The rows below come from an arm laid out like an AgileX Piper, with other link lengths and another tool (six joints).
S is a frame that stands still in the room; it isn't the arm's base.
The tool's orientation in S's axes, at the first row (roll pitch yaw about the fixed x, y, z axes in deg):
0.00, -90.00, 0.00
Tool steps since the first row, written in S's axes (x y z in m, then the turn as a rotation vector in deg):
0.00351, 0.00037, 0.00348, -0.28, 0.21, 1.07
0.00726, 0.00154, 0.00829, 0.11, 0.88, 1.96
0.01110, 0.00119, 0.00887, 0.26, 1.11, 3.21
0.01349, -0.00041, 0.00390, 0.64, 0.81, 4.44
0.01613, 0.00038, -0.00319, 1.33, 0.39, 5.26
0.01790, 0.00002, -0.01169, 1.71, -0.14, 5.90
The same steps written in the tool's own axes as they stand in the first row. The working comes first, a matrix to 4 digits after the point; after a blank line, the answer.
The tool's axes in the first row as the columns of a matrix, in S's axes (used below as rounded here):
0.0000, 0.0000, -1.0000
0.0000, 1.0000, 0.0000
1.0000, 0.0000, 0.0000

0.00348, 0.00037, -0.00351, 1.07, 0.21, 0.28
0.00829, 0.00154, -0.00726, 1.96, 0.88, -0.11
0.00887, 0.00119, -0.01110, 3.21, 1.11, -0.26
0.00390, -0.00041, -0.01349, 4.44, 0.81, -0.64
-0.00319, 0.00038, -0.01613, 5.26, 0.39, -1.33
-0.01169, 0.00002, -0.01790, 5.90, -0.14, -1.71

